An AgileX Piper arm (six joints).
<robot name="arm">
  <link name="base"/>
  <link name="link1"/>
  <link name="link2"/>
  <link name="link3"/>
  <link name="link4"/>
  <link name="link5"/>
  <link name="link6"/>
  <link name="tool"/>
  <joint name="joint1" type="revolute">
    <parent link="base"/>
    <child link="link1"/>
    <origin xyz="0 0 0.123" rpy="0 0 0"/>
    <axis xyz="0 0 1"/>
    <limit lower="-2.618" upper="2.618"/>
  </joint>
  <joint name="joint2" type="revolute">
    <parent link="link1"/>
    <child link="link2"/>
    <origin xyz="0 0 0" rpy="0 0 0"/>
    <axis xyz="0 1 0"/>
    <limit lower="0" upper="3.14"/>
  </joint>
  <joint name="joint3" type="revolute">
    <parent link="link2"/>
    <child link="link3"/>
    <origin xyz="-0.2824 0 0.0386" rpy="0 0 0"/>
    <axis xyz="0 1 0"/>
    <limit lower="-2.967" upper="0"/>
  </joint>
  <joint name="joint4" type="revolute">
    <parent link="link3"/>
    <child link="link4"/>
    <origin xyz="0.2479 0 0.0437" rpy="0 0 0"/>
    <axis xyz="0.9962 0 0.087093"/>
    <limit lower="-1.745" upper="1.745"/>
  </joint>
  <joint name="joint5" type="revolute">
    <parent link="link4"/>
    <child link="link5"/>
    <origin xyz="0 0 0" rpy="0 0 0"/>
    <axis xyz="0 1 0"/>
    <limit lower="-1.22" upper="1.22"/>
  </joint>
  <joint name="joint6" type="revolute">
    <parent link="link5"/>
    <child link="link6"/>
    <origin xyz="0.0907 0 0.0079" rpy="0 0 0"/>
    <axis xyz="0.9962 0 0.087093"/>
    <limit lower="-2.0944" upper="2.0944"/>
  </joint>
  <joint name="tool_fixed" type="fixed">
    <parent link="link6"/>
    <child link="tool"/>
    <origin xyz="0 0 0" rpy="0 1.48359 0"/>
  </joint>
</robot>
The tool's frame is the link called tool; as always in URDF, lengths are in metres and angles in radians.
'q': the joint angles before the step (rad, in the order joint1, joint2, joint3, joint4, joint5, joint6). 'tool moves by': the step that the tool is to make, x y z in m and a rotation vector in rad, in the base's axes. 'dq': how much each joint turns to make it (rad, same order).
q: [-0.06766 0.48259 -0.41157 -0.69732 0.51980 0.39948]
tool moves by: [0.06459 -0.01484 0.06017 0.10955 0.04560 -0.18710]
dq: [-0.00269 0.36163 -0.34700 -0.06194 0.15269 0.20071]
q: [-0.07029 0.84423 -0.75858 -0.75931 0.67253 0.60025]
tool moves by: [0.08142 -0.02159 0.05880 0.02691 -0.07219 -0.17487]
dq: [-0.02790 0.34609 -0.40840 -0.09422 0.10192 0.16283]
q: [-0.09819 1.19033 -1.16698 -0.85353 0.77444 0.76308]
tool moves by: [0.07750 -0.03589 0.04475 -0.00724 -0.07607 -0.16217]
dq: [-0.06604 0.33358 -0.46571 -0.02753 0.10903 0.02633]
